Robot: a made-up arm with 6 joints. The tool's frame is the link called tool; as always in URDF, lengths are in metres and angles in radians.
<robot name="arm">
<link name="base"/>
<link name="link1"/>
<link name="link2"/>
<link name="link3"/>
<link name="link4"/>
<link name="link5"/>
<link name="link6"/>
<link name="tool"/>
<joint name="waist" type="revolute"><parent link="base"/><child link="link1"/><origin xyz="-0.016 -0.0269 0.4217"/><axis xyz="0 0 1"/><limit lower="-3.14" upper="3.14"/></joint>
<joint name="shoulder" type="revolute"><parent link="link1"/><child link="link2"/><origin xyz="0.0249 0.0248 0.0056"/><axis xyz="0 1 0"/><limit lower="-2.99" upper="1.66"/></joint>
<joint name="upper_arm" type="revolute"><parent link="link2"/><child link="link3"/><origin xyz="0.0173 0.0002 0.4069"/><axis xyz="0 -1 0"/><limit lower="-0.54" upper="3.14"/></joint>
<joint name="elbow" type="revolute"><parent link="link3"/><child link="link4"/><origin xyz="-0.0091 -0.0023 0.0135"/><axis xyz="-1 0 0"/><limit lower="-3.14" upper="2.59"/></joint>
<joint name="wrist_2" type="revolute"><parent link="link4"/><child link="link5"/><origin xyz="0.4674 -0.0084 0.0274"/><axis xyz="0 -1 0"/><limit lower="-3.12" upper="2.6"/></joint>
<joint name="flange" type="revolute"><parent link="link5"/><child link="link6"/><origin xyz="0.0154 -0.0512 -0.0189"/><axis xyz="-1 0 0"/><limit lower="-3.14" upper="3.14"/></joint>
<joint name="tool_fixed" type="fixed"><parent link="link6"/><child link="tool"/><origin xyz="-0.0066 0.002 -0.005" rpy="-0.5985 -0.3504 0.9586"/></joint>
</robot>
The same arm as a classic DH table. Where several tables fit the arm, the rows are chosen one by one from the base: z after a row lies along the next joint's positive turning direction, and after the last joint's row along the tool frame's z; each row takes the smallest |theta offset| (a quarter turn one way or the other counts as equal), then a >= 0, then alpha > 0; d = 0 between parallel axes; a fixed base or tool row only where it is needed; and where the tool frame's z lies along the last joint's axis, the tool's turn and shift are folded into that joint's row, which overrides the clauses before.
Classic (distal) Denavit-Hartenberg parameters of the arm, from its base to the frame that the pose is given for. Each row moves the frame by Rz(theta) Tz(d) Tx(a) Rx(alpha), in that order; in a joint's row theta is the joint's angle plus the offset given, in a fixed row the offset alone. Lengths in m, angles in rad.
base (fixed): theta_offset 1.0342  d 0.0000  a -0.0313  alpha 0.0000
waist: theta_offset -1.0342  d 0.4273  a 0.0249  alpha -1.5708
shoulder: theta_offset -1.5283  d 0.0000  a 0.4073  alpha 3.1416
upper_arm: theta_offset 0.0425  d -0.0227  a 0.0135  alpha -1.5708
elbow: theta_offset 0.0000  d -0.4583  a 0.0274  alpha 1.5708
wrist_2: theta_offset 0.0000  d 0.0596  a -0.0189  alpha -1.5708
flange: theta_offset -1.4532  d -0.0050  a -0.0026  alpha -0.8969
tool (fixed): theta_offset 2.3790  d -0.0061  a 0.0000  alpha 0.0000
Joint limits (rad, base to tool): -3.1400..3.1400 -2.9900..1.6600 -0.5400..3.1400 -3.1400..2.5900 -3.1200..2.6000 -3.1400..3.1400

